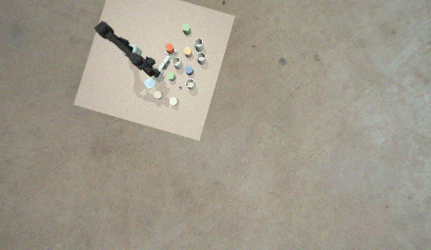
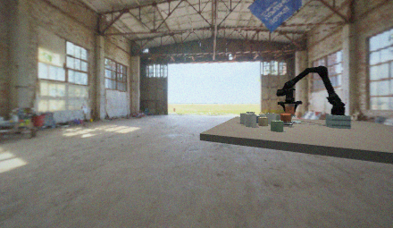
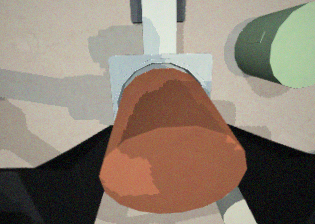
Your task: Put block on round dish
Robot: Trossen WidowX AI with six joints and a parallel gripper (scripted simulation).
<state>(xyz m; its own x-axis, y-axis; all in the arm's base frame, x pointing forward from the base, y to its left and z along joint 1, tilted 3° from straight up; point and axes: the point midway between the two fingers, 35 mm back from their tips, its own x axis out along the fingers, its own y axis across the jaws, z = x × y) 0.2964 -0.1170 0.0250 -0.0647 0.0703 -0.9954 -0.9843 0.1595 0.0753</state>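
The pale teal block lies 1 cm to the left of my gripper tip and 2 cm below it. From my gripper tip the other things lie so: orange cup 2 cm to the right, 1 cm above; balance 2 cm ahead, 13 cm to the left, 6 cm below; round light-blue dish 5 cm behind, 10 cm to the right, 10 cm below.
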